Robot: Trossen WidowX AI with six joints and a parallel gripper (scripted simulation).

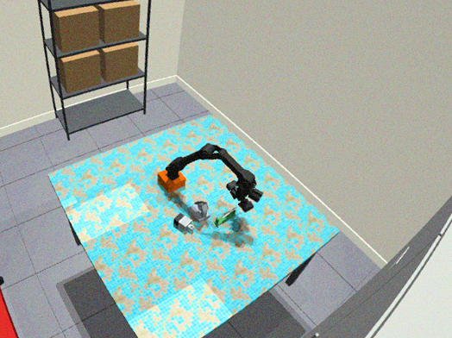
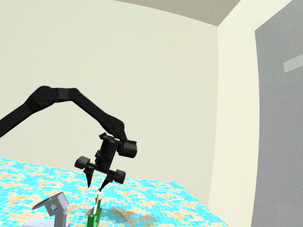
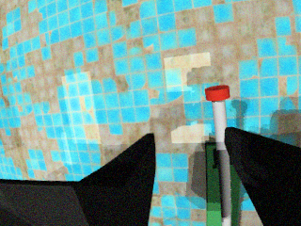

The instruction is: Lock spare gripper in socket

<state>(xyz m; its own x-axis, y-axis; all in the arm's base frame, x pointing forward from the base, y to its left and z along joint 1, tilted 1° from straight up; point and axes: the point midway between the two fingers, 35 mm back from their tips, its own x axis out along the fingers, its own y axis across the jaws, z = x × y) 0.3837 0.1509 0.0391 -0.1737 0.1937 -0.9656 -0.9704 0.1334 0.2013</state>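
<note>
The green rest is 10 cm to the right of my gripper tip, 4 cm below it and 1 cm ahead of it. Also, from my gripper tip: grey mount (19 cm to the right, 10 cm behind, 1 cm below); spare gripper (31 cm to the right, 9 cm behind, 4 cm below).
</note>
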